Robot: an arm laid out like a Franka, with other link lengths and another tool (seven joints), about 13 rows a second.
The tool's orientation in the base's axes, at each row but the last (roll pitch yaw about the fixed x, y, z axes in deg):
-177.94, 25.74, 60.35
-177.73, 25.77, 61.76
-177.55, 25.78, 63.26
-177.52, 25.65, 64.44
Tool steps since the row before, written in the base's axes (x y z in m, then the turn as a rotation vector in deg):
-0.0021, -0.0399, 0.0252, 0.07, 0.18, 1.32
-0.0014, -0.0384, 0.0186, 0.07, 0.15, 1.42
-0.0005, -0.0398, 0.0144, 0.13, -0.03, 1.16
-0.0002, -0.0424, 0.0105, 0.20, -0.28, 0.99
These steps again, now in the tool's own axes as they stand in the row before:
-0.0431, 0.0176, -0.0078, -0.40, -0.07, -1.27
-0.0391, 0.0169, -0.0024, -0.47, -0.06, -1.35
-0.0385, 0.0176, 0.0018, -0.48, 0.08, -1.06
-0.0391, 0.0184, 0.0063, -0.58, 0.27, -0.83

